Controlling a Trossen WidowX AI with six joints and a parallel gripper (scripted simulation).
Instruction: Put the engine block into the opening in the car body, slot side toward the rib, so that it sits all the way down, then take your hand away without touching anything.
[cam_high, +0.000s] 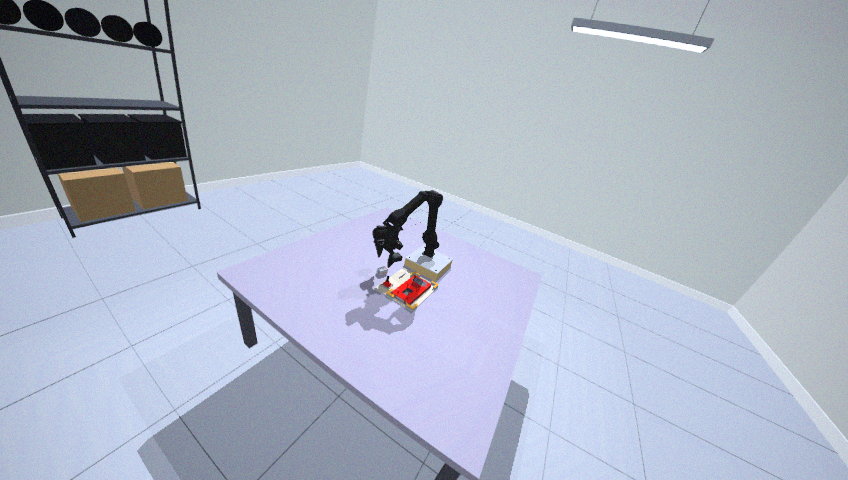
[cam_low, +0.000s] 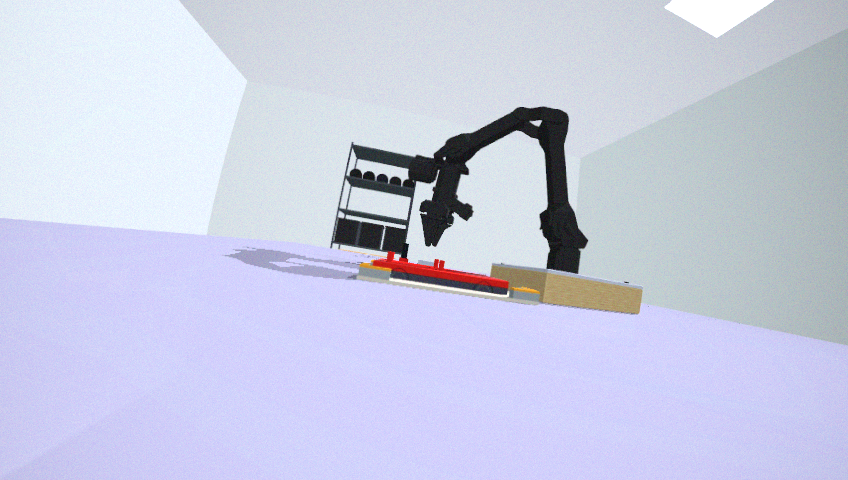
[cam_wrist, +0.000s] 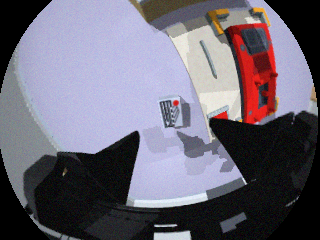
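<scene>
Right now the grey engine block is 60 mm below my gripper tip and 10 mm to the right of it.
</scene>
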